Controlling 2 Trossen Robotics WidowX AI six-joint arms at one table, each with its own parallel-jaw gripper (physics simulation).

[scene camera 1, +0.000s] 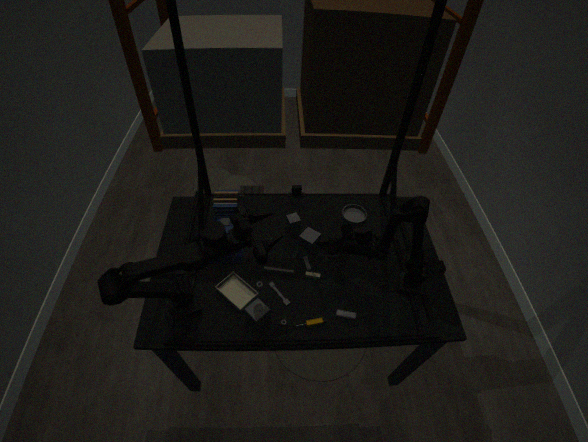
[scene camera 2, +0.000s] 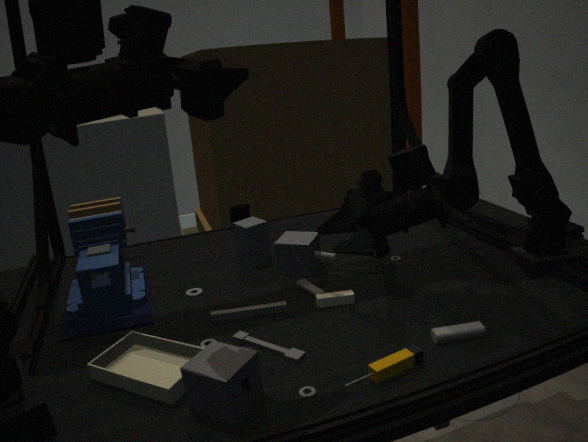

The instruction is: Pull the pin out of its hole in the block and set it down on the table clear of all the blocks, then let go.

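Note:
The pale pin sticks out sideways from the right side of a grey block in the middle of the table. My left gripper is open, with its fingers pointing toward that block. In scene camera 2 its fingertips appear just above and around the pin's outer end; contact cannot be told in the dark. In scene camera 1 the pin cannot be made out beside the gripper. My right gripper is open and empty, held high above the table at the left.
Other blocks are a taller one behind left and one with a side hole at the front. A tray, blue machine, spanner, yellow screwdriver, white cylinder and dish also stand about.

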